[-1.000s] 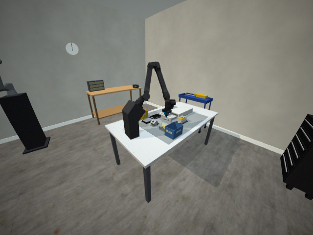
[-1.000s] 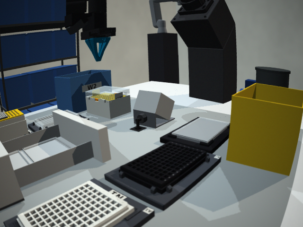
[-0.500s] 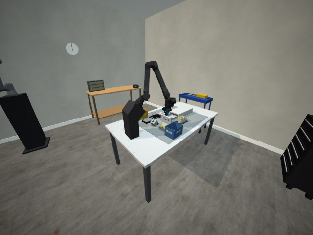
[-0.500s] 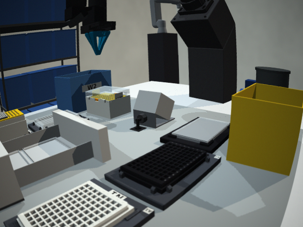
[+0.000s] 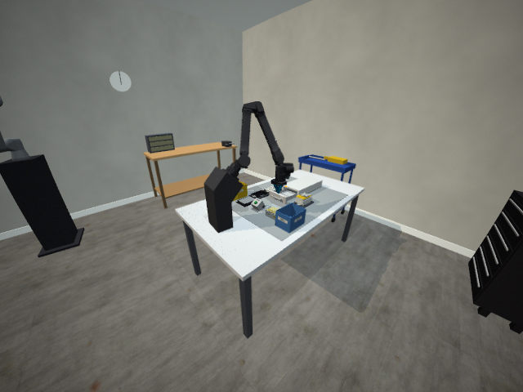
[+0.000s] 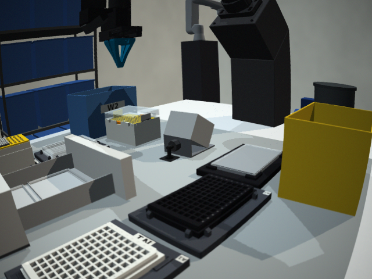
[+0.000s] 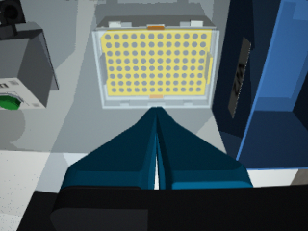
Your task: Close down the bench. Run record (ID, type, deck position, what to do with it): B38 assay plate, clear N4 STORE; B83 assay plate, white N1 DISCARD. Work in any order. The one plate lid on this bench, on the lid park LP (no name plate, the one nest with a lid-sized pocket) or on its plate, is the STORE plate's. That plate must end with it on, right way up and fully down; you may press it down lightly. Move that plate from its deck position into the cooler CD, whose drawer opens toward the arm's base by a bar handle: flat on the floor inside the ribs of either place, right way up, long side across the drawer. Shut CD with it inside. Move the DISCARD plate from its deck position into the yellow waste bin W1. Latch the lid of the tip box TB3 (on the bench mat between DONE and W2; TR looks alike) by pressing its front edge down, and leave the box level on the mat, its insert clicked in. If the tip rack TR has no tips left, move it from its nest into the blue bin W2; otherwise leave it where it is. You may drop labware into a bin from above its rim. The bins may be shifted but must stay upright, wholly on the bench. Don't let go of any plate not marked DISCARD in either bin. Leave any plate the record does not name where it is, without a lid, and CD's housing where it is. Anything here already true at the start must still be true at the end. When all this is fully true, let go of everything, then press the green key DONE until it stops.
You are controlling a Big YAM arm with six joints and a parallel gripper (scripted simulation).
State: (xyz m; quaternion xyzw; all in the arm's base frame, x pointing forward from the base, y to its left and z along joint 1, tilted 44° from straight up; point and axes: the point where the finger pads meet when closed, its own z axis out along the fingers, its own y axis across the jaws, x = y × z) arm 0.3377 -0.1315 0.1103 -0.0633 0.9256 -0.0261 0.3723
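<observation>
My gripper is now 30 mm past the tip box lid and 130 mm above it. The rest, counted from my hand: blue bin W2: 10 mm behind, 150 mm to the right, 150 mm below; grey done key housing: 70 mm behind, 170 mm to the left, 140 mm below; tip box TB3: 30 mm behind, 150 mm below.
</observation>
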